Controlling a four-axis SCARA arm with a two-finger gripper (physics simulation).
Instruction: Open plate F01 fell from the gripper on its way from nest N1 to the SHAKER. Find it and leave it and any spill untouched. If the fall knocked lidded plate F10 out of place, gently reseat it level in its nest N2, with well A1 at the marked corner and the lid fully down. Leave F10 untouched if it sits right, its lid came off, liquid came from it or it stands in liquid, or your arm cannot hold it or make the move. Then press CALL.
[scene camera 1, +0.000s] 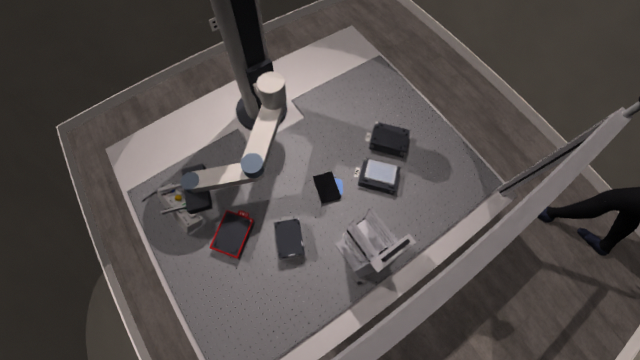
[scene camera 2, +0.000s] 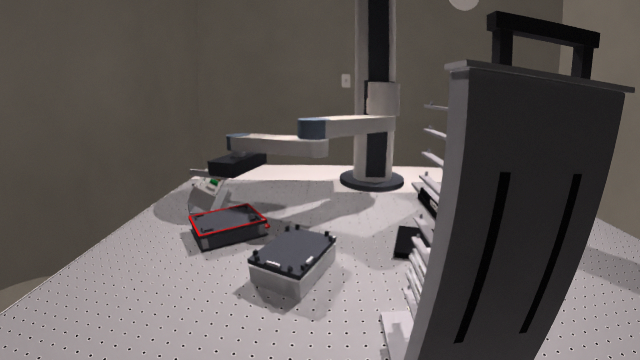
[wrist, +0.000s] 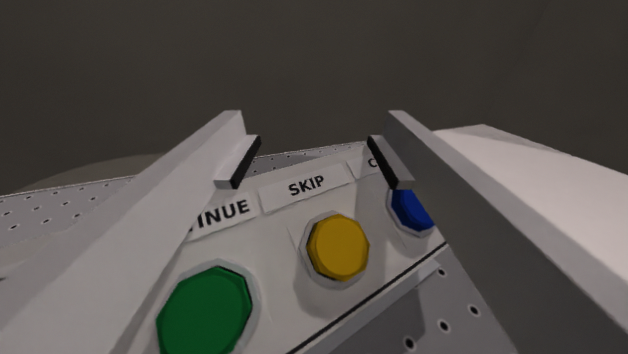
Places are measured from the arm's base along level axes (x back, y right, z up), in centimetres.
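Pixels of known places: gripper, between the fingertips: (scene camera 1: 160, 201) (scene camera 2: 200, 168) (wrist: 314, 126); arm's base, origin of its link: (scene camera 2: 371, 181).
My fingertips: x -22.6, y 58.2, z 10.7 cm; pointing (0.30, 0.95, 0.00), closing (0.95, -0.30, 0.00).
Note:
Ahead of a thing's pixels: the offset from my fingertips to its top centre. "spot": to the spot under its first point.
My gripper (scene camera 1: 160, 201) (wrist: 314, 126) is shut and empty above the button panel {dx -3.8, dy -4.3, dz -1.0 cm} (scene camera 1: 190, 221) (scene camera 2: 201, 198). In the wrist view its fingertips stand over the label row. The blue button {dx +4.0, dy -5.1, dz -1.9 cm} (wrist: 411, 210) is partly behind the right finger, with a "C" of its label showing. The yellow SKIP button {dx -0.9, dy -6.0, dz -1.9 cm} (wrist: 338, 247) lies between the fingers, lower in the view; the green button {dx -5.8, dy -7.0, dz -1.9 cm} (wrist: 205, 310) is at lower left. A pale plate {dx -37.7, dy -83.0, dz -3.1 cm} (scene camera 1: 381, 172) lies in a black nest {spot: dx -41.9, dy -78.9, dz -8.8 cm} (scene camera 1: 377, 188); its lid fit and corner cannot be told. A black rectangle {spot: dx -29.9, dy -60.7, dz -8.1 cm} (scene camera 1: 327, 188) (scene camera 2: 406, 242) lies beside a blue patch {spot: dx -31.8, dy -65.8, dz -9.2 cm} (scene camera 1: 339, 186); its identity is unclear.
A second black nest {dx -26.6, dy -97.9, dz -3.0 cm} (scene camera 1: 390, 139) holds no visible plate. A red-rimmed black box {dx -25.2, dy -17.6, dz -5.0 cm} (scene camera 1: 232, 234) (scene camera 2: 229, 222) stands near the panel, beside a dark-topped grey box {spot: dx -39.9, dy -35.6, dz -3.8 cm} (scene camera 1: 289, 238) (scene camera 2: 294, 252). A tall rack (scene camera 2: 525, 200) stands at the front. A person's legs (scene camera 1: 617, 220) show beyond the table.

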